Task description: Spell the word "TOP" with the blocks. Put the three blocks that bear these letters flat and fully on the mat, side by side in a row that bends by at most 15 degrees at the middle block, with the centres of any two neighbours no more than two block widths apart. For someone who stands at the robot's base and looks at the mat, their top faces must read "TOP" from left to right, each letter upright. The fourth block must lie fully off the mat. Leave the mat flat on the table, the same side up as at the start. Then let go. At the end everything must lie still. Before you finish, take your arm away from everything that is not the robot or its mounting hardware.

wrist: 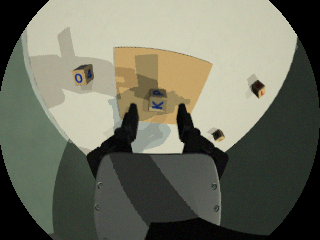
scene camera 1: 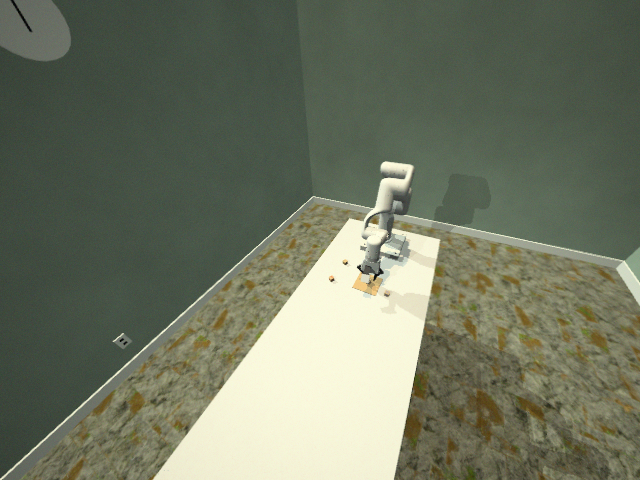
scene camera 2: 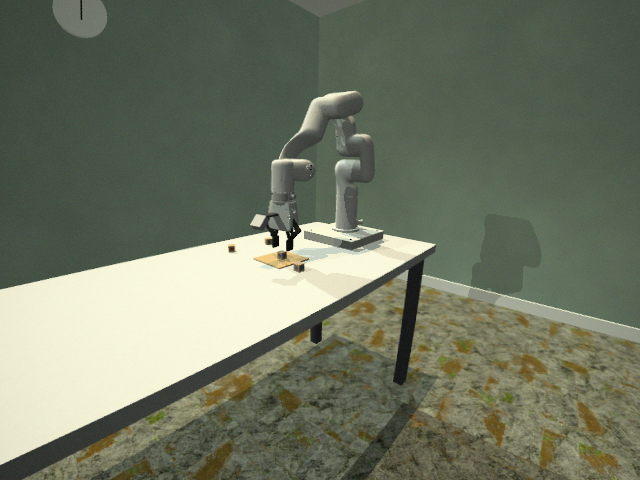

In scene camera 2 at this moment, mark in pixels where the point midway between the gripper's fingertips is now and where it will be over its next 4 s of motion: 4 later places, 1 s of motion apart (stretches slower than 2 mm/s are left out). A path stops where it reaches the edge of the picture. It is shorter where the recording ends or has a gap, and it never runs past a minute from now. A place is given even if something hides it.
My gripper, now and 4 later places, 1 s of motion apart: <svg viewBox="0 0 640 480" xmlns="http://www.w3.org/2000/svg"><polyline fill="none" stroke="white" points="282,248 282,256 282,246 275,238 272,239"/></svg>
